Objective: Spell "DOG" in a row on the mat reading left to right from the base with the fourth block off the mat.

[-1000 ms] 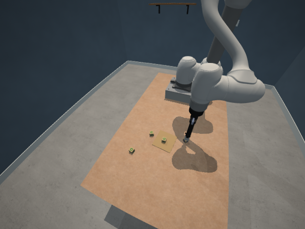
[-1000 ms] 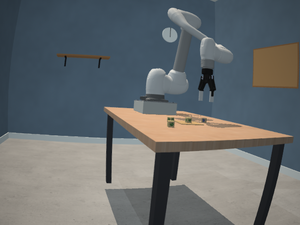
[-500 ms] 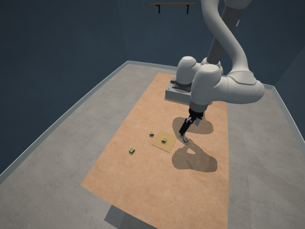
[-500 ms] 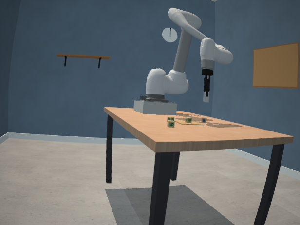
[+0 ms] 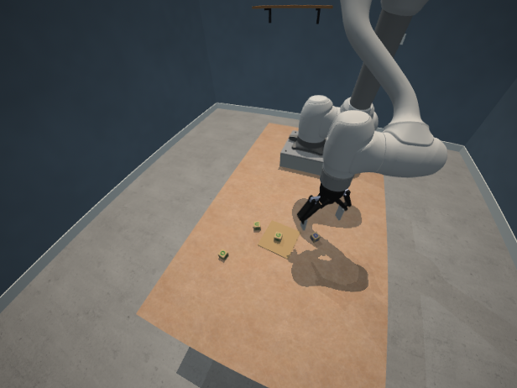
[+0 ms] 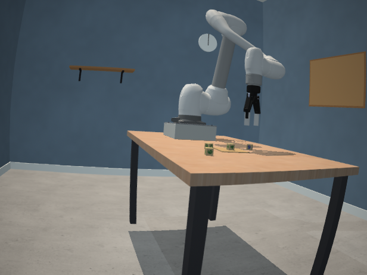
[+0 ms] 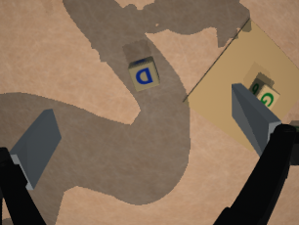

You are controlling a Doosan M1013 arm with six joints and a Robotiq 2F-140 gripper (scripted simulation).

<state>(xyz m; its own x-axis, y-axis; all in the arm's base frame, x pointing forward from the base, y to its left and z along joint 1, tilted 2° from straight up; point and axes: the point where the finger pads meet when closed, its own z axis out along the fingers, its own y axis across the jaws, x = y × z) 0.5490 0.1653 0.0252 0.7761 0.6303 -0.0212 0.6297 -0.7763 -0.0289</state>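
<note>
Right now the D block is 120 mm below my hand. Also, from my hand: G block: 140 mm to the right, 120 mm below, 60 mm ahead; then tan mat: 140 mm to the right, 140 mm below, 50 mm ahead.
</note>
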